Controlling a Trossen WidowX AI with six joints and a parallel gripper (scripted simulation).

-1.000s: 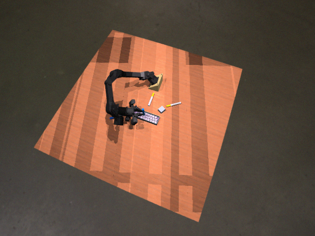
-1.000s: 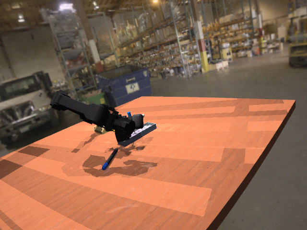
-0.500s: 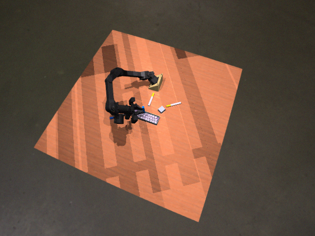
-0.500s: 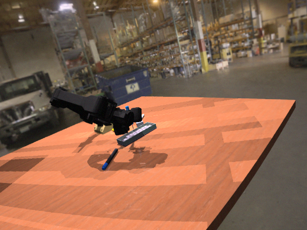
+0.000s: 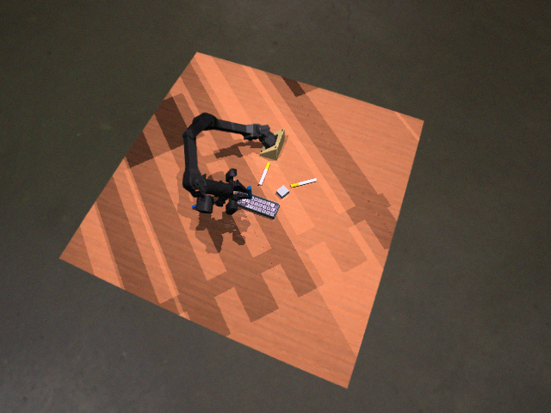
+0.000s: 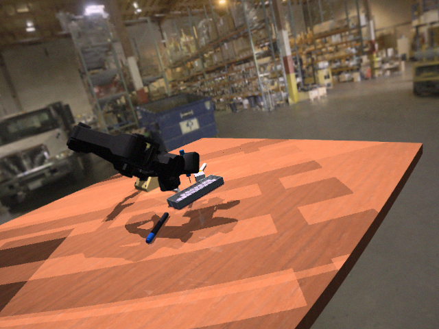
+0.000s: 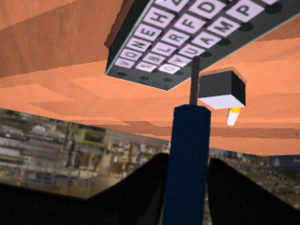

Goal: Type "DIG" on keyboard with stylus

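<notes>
Now: gripper tip 9 cm above the D key. The rest, counted from my gripper tip: grey cube: 9 cm behind, 12 cm to the left, 9 cm below; then blue stylus: 1 cm below; then black pen: 5 cm ahead, 22 cm to the right, 10 cm below.
</notes>
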